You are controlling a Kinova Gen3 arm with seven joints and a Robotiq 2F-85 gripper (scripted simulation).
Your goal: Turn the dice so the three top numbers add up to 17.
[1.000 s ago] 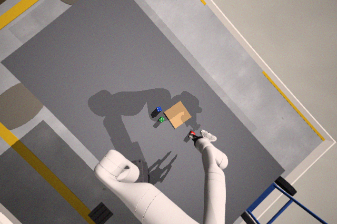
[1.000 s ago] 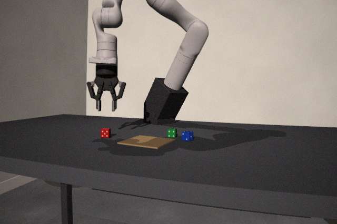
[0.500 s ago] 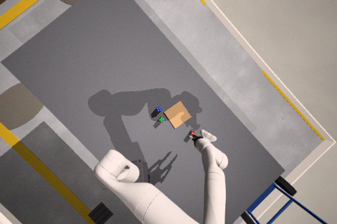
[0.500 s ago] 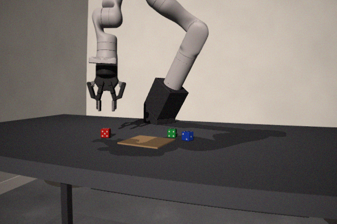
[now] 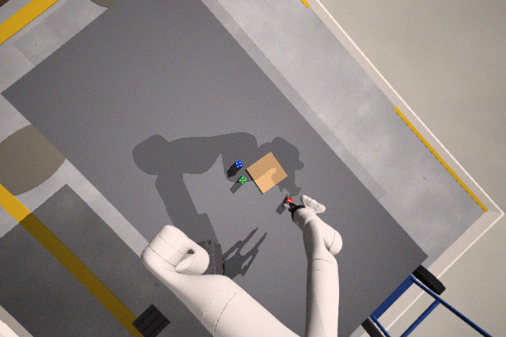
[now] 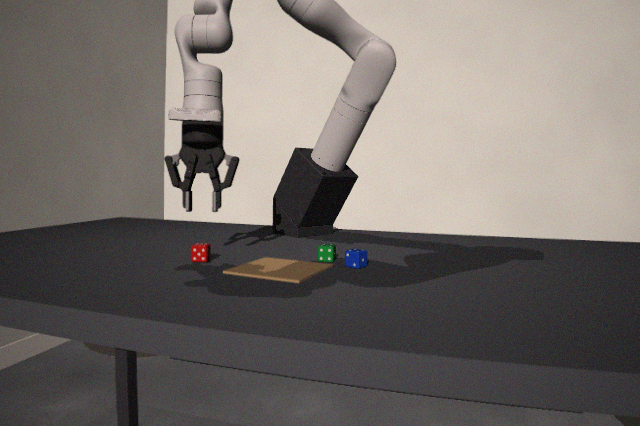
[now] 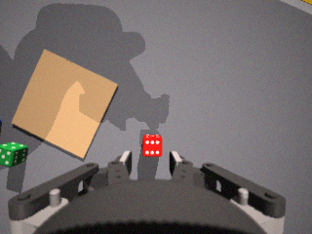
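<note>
My hand is 90 mm above the red die. Also, from my hand: green die (90 mm behind, 210 mm to the left, 90 mm below); then tan mat (10 mm ahead, 160 mm to the left, 110 mm below); then blue die (60 mm behind, 280 mm to the left, 90 mm below).
</note>
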